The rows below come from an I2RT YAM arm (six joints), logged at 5 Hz.
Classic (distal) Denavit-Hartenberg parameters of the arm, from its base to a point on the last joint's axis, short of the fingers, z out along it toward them. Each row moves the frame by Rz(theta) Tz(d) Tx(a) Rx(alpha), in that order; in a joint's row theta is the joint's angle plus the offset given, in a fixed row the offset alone. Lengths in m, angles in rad.
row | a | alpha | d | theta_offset
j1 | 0.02 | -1.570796 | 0.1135 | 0
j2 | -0.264 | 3.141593 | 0 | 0
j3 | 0.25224 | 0 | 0 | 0.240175
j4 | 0.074 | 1.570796 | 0 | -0.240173
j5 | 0 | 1.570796 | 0 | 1.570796
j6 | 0 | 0 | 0.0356 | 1.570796
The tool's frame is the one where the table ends.
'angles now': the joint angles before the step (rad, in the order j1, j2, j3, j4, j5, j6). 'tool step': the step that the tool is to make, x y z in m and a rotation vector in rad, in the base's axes. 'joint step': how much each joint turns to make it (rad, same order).
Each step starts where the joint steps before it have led.
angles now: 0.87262, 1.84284, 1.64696, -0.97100, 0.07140, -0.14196
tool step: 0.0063, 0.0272, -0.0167, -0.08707, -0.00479, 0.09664
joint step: 0.03351, 0.12339, 0.10825, -0.04249, 0.03136, -0.08050
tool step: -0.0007, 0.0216, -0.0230, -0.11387, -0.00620, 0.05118
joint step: 0.03789, 0.10613, 0.07261, -0.04897, 0.06606, -0.03508
